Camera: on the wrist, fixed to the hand. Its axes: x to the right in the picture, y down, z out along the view.
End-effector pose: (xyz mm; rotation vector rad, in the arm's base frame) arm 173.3 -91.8 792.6 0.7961 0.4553 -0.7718
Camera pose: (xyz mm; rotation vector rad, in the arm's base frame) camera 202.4 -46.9 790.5 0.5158 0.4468 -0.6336
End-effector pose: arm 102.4 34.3 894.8 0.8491 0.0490 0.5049
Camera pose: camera 77.7 81.1 902.7 0.5915 -0.1289 0.5489
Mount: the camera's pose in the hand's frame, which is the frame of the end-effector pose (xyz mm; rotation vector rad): 0.3 41.6 -33.7 -0.2856 -0.0757 0.0901
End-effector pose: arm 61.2 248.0 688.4 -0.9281 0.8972 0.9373
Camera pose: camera 15.8 229.5 666.9 -1.0933 0.7572 1.1917
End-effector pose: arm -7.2 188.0 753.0 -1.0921 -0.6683 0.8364
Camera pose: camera 10.0 181.3 702.7 -1.3608 -0.8246 0.8806
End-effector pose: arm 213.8 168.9 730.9 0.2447 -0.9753 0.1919
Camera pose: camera 229.5 218.4 718.0 -0.0542 -1.0766 0.1241
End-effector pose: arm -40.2 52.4 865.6 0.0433 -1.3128 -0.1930
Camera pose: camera -2.8 90.6 863.1 -0.2673 -1.3484 -0.3058
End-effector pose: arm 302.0 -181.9 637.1 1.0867 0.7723 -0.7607
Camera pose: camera 331.5 -138.4 647.1 0.8252 0.7373 -0.5911
